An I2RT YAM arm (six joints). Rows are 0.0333 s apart.
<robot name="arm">
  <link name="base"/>
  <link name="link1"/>
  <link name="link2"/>
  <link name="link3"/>
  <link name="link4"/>
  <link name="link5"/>
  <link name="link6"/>
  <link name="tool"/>
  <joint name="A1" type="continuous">
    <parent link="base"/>
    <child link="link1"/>
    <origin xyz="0 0 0.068" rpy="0 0 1.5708"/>
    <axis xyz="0 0 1"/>
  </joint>
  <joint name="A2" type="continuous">
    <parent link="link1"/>
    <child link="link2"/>
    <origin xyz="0.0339 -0.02 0.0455" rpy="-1.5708 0 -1.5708"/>
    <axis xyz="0 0 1"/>
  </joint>
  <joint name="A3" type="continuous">
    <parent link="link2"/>
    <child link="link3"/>
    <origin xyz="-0.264 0 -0.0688" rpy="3.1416 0 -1.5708"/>
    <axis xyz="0 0 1"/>
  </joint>
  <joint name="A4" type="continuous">
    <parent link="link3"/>
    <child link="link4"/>
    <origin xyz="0.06 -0.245 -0.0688" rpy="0 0 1.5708"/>
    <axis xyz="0 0 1"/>
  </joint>
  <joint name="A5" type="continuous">
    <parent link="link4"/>
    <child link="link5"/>
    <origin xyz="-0.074 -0.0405 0.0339" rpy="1.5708 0 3.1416"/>
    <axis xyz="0 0 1"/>
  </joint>
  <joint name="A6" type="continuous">
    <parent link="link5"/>
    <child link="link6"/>
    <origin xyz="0.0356 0 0.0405" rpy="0 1.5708 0"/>
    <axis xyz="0 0 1"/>
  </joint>
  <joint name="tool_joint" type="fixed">
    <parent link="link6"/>
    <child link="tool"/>
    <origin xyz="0 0 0" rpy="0 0 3.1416"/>
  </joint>
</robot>
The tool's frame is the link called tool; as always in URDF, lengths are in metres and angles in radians. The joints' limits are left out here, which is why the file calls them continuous.
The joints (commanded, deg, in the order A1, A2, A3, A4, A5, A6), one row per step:
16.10, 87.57, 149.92, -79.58, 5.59, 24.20
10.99, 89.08, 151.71, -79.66, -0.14, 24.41
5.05, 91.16, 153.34, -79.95, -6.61, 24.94
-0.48, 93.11, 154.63, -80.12, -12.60, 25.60
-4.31, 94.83, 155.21, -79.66, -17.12, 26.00
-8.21, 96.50, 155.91, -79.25, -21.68, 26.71
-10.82, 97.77, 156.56, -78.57, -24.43, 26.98
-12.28, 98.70, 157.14, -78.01, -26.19, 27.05
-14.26, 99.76, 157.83, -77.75, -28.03, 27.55
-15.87, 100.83, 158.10, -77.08, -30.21, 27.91
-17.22, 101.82, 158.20, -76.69, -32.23, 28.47
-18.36, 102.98, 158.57, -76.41, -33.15, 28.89
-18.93, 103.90, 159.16, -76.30, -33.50, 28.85
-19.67, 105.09, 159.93, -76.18, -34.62, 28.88
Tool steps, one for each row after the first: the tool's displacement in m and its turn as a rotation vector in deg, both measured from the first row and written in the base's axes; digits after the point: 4 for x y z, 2 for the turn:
0.0086, -0.0105, 0.0008, 1.88, 0.24, 0.30
0.0216, -0.0240, -0.0010, 4.19, 1.34, 0.37
0.0335, -0.0388, -0.0033, 6.65, 2.36, 0.32
0.0453, -0.0505, -0.0062, 8.50, 3.08, 0.63
0.0552, -0.0638, -0.0088, 10.73, 3.64, 0.83
0.0621, -0.0739, -0.0100, 11.89, 3.47, 0.77
0.0668, -0.0799, -0.0106, 12.49, 3.18, 1.00
0.0713, -0.0884, -0.0119, 13.59, 3.22, 0.62
0.0775, -0.0961, -0.0139, 14.65, 3.28, 0.98
0.0835, -0.1030, -0.0167, 15.97, 3.75, 1.35
0.0899, -0.1100, -0.0198, 16.83, 4.19, 0.91
0.0942, -0.1141, -0.0217, 17.00, 4.31, 0.66
0.0996, -0.1191, -0.0241, 17.49, 4.51, 0.95

